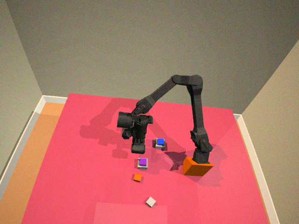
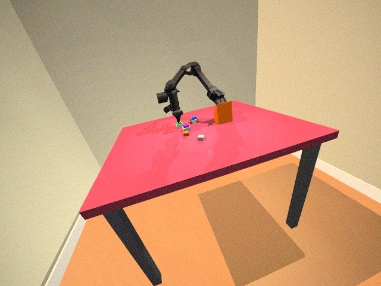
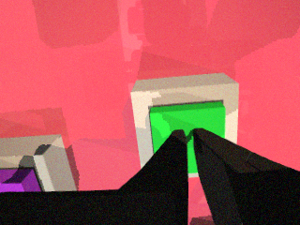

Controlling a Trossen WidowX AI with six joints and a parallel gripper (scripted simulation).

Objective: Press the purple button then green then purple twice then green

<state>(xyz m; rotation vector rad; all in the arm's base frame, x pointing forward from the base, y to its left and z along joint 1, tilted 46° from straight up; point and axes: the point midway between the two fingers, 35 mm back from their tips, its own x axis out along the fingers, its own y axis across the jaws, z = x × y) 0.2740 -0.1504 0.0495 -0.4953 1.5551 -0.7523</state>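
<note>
The green button lies 1 cm below my gripper tip. The rest, counted from my gripper tip: orange block (17 cm to the left, 2 cm below, 1 cm ahead); then blue button (12 cm behind, 1 cm to the right); then purple button (10 cm to the left, 2 cm behind).
</note>
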